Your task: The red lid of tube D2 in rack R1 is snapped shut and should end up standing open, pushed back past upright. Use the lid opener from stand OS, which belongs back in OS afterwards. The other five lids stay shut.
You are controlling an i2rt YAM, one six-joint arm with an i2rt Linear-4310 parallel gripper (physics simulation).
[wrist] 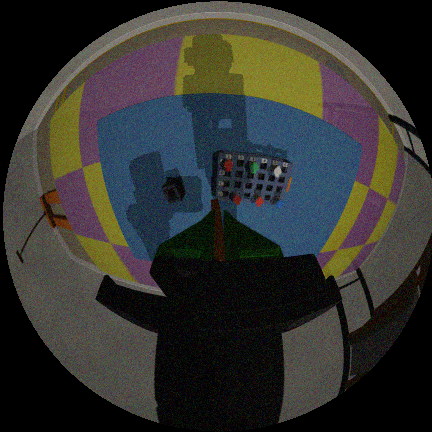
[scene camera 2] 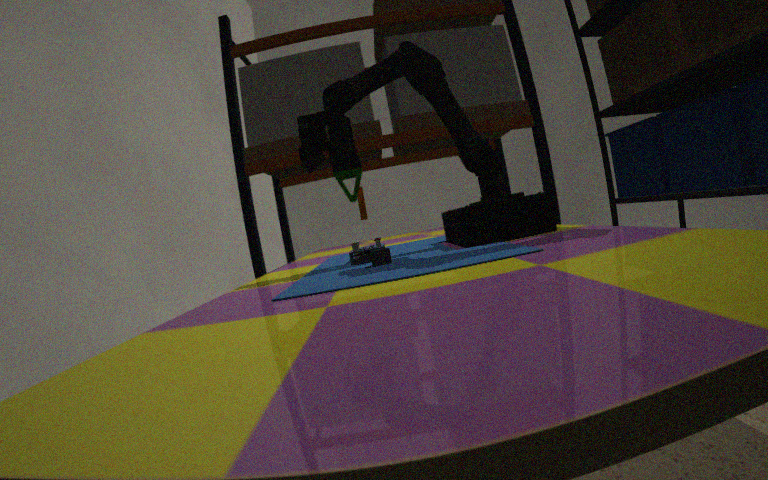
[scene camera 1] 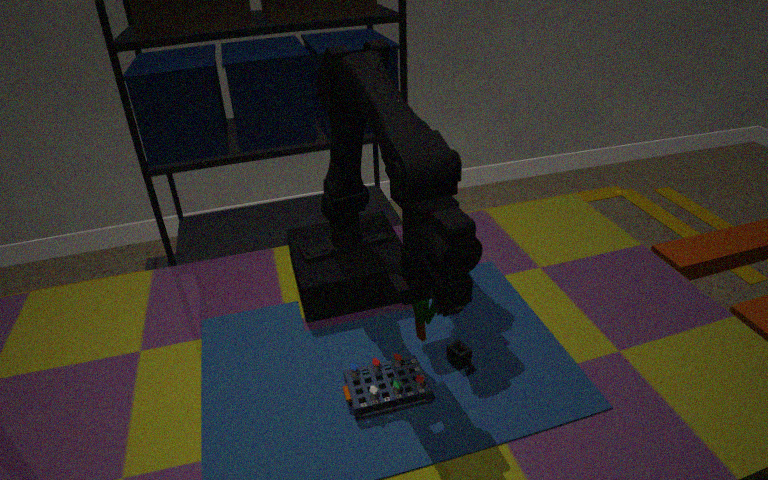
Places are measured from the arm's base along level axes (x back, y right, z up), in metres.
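Where they show: gripper, fingertip midpoint: [wrist: 218, 215] [scene camera 2: 353, 201] [scene camera 1: 423, 322]; arm's base, link origin: [scene camera 2: 494, 202] [scene camera 1: 346, 243].
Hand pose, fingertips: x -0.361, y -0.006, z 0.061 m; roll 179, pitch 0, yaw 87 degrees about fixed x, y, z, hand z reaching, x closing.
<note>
Each offset is from my fingertips to the top centre of the thing. Level surfaces: height alone.
My gripper [scene camera 1: 424, 314] [scene camera 2: 353, 198] [wrist: 218, 215] has green fingers shut on the orange-brown lid opener @(dx +0.017, dy -0.003, dz +0.032 m) [scene camera 1: 420, 330] [scene camera 2: 363, 206] [wrist: 218, 232], which points down in the air, above and beside rack R1 @(dx +0.017, dy +0.062, dz -0.101 m) [scene camera 1: 394, 406] [wrist: 216, 172]. The red lid of D2 @(dx +0.043, dy +0.026, dz -0.101 m) [scene camera 1: 397, 357] [wrist: 237, 199] looks shut, though it is small and dark. Other lids are red D4 @(dx +0.047, dy +0.064, dz -0.101 m) [scene camera 1: 376, 362] [wrist: 259, 201], red @(dx -0.017, dy +0.014, dz -0.101 m) [scene camera 1: 420, 379] [wrist: 228, 165], green @(dx -0.013, dy +0.052, dz -0.101 m) [scene camera 1: 396, 384] [wrist: 254, 167], white @(dx -0.008, dy +0.090, dz -0.101 m) [scene camera 1: 373, 390] [wrist: 278, 171] and blue @(dx +0.052, dy +0.103, dz -0.101 m) [scene camera 1: 355, 369] [wrist: 280, 204]. Stand OS @(dx +0.033, dy -0.088, dz -0.117 m) [scene camera 1: 459, 354] [wrist: 173, 189] is a dark block without the opener.
The rack and the stand are on a blue mat @(dz -0.149 m) [scene camera 1: 254, 396] [wrist: 320, 170], a short gap apart. The arm's black base [scene camera 1: 345, 283] [scene camera 2: 498, 217] is behind the rack. A shelf unit with blue bins [scene camera 1: 175, 107] stands behind the arm. The picture is dim and grainy.
</note>
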